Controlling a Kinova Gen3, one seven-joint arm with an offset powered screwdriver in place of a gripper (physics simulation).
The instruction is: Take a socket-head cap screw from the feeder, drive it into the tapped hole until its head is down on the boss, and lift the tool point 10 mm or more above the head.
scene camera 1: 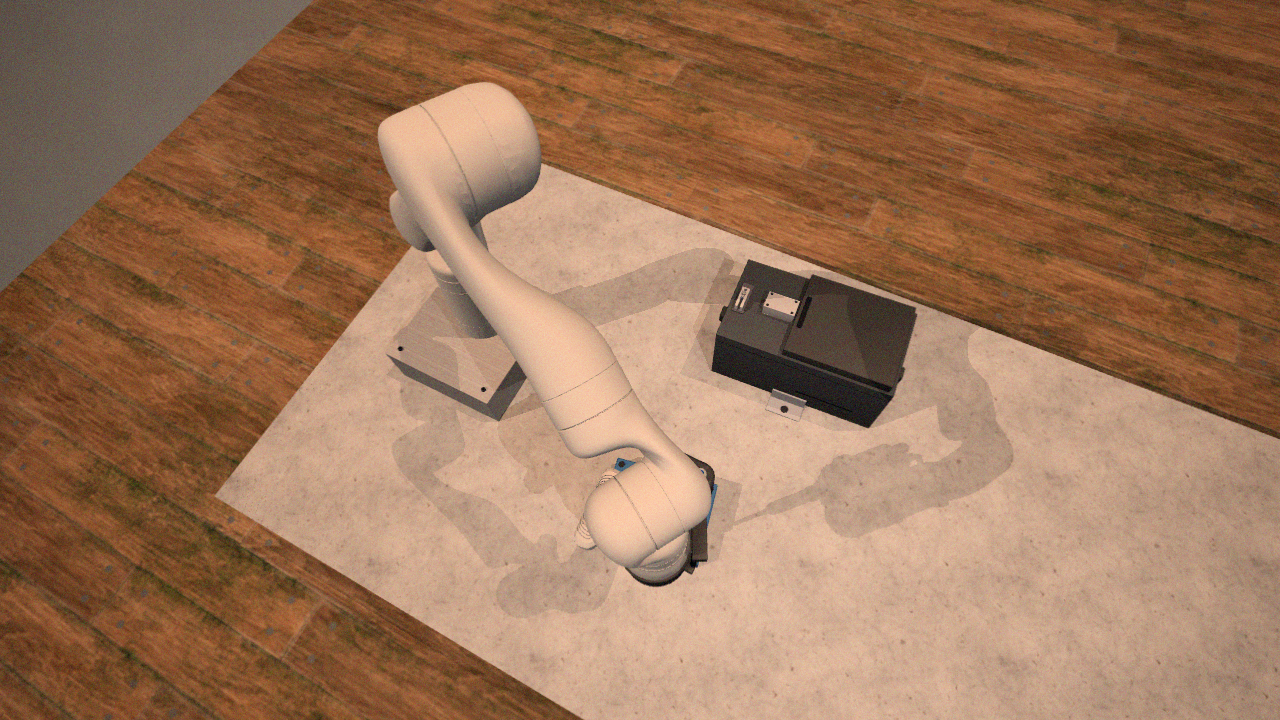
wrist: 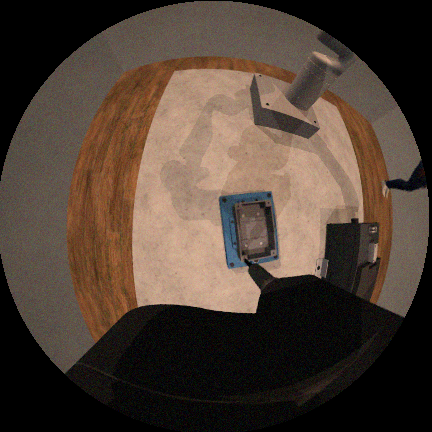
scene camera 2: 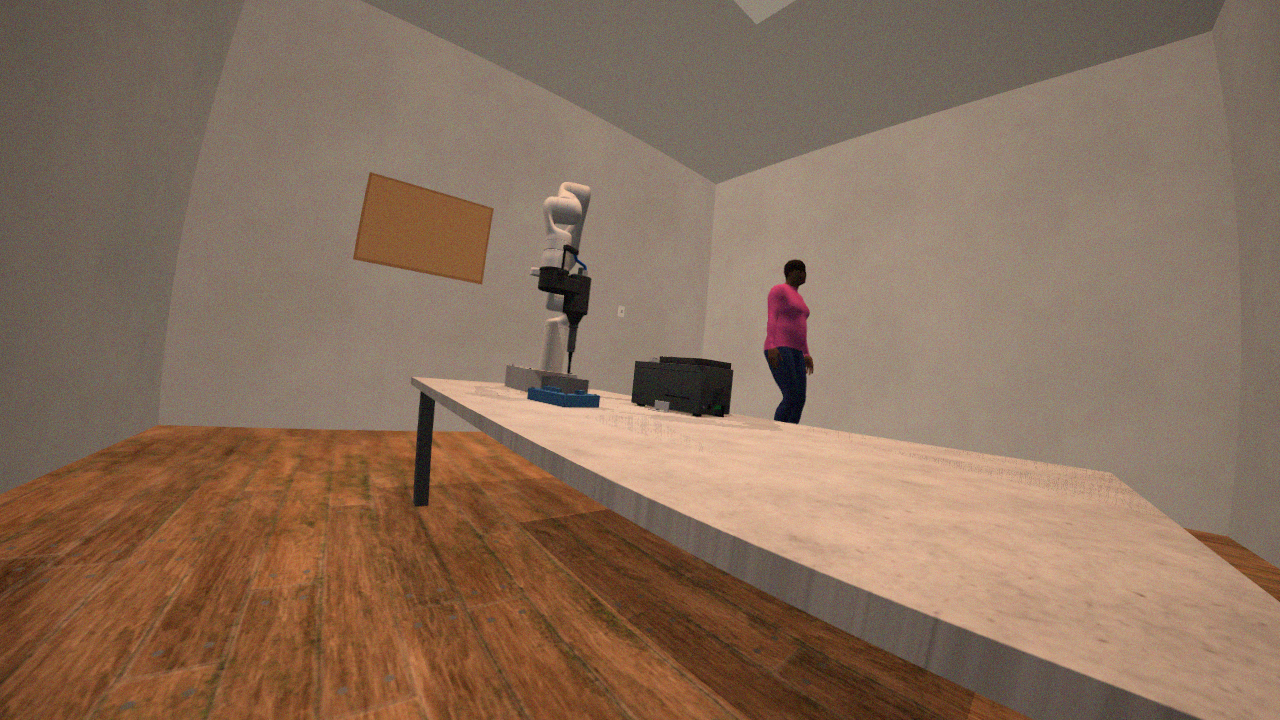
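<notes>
My gripper, a black powered screwdriver (scene camera 2: 569, 370) (wrist: 247, 261), points down at the grey open housing (scene camera 2: 563, 384) (wrist: 238, 227). In the wrist view its tip overlaps the housing's near left corner boss; whether it touches or stands a little above cannot be told. The housing sits on a blue fixture plate (scene camera 2: 562, 399) (wrist: 228, 240). No screw can be made out at the tip or in the corner hole. In scene camera 1 the arm hides the tip and most of the housing. The black screw feeder (scene camera 1: 805, 358) (scene camera 2: 682, 385) (wrist: 341, 250) stands apart from the plate.
The arm's grey base block (scene camera 1: 447, 367) (wrist: 285, 117) stands on the table (scene camera 1: 1029, 573) (scene camera 2: 805, 501) (wrist: 175, 270). A small metal bracket (scene camera 1: 785, 405) (wrist: 321, 267) is at the feeder's side. A person in a pink top (scene camera 2: 787, 322) stands beyond the table.
</notes>
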